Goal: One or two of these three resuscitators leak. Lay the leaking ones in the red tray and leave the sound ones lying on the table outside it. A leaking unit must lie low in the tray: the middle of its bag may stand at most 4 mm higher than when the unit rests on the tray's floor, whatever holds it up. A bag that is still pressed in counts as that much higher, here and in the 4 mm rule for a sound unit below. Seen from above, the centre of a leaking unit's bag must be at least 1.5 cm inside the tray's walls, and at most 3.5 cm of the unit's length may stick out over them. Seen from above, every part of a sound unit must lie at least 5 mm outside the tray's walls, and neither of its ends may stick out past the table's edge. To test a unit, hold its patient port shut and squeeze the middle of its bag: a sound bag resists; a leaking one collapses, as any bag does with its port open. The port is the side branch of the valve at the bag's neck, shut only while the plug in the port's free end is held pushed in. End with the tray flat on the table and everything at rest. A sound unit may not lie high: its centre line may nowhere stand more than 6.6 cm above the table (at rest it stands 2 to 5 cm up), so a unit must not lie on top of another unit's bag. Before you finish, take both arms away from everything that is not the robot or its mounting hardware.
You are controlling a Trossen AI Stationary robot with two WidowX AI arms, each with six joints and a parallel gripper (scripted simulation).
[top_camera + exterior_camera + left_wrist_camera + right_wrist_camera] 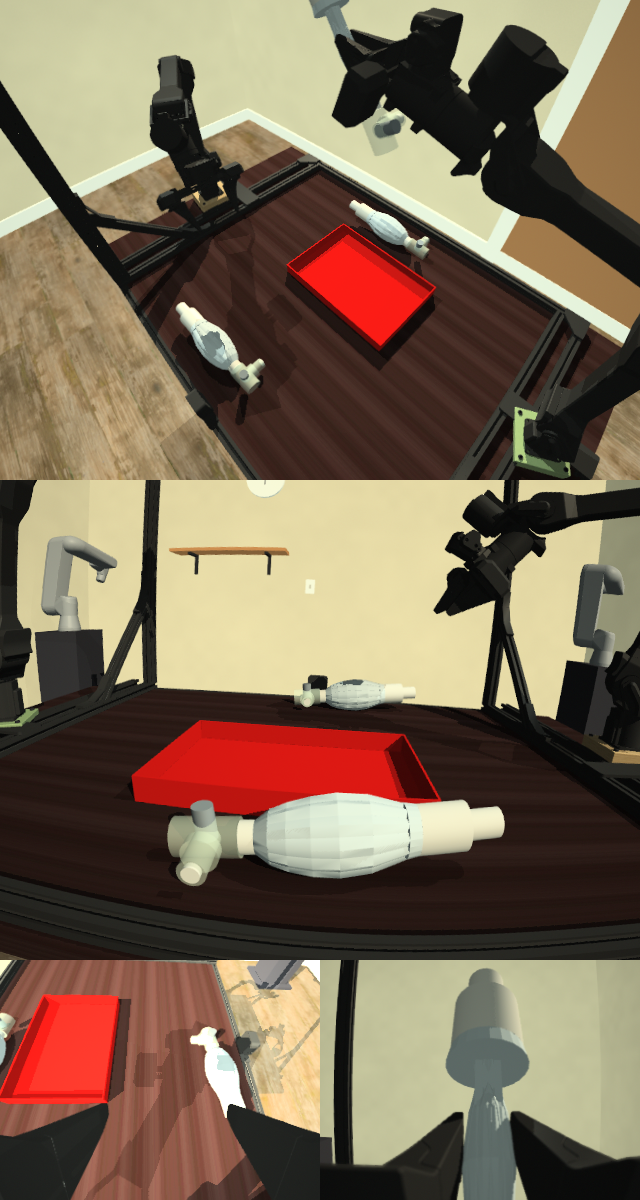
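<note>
Right now my right hand is 580 mm above the red tray, 90 mm short of it and 30 mm to the right of it.
</note>
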